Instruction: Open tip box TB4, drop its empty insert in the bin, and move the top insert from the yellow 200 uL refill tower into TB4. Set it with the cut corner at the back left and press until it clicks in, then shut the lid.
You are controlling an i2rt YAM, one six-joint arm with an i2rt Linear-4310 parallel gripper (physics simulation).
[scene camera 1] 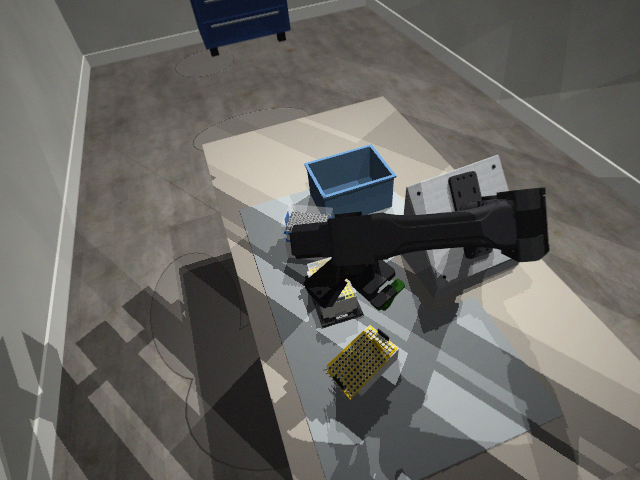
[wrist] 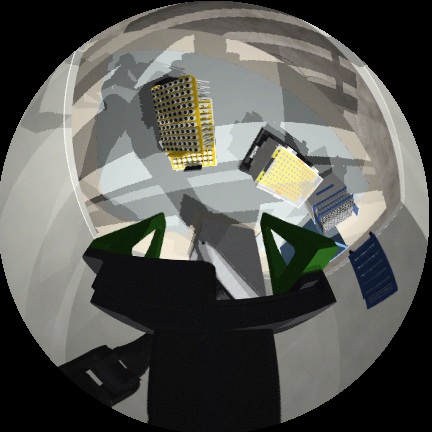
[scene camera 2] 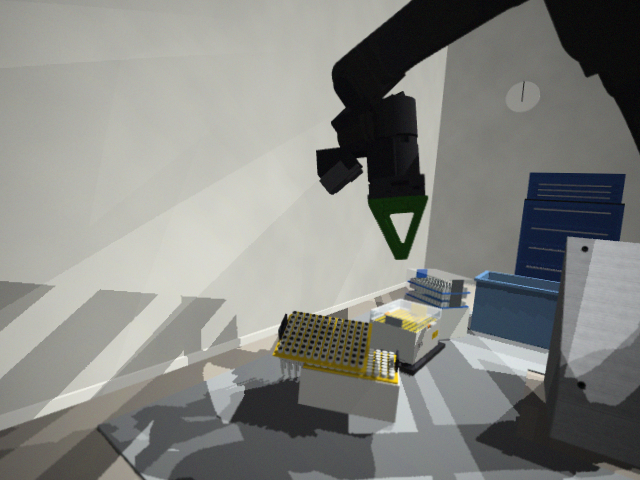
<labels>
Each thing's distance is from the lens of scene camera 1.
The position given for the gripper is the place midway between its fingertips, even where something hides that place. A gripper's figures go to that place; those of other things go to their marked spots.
gripper (scene camera 1: 368,292): 80 cm
blue-topped tip rack (scene camera 1: 296,214): 105 cm
</labels>
